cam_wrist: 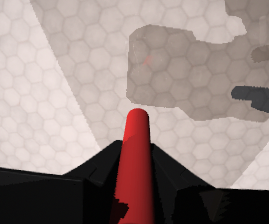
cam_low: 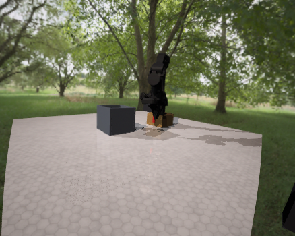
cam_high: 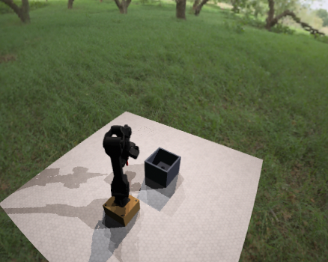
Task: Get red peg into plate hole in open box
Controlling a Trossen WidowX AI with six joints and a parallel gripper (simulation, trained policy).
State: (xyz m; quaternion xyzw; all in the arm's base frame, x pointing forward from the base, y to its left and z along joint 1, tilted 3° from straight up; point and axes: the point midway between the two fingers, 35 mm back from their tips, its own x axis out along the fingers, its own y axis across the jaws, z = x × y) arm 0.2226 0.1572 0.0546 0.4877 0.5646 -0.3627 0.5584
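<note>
Right now the plate is 12 cm ahead of my gripper tip, 20 cm to the right of it and 5 cm below it. The rest, counted from my gripper tip: red peg (1 cm to the right, 2 cm above).
</note>
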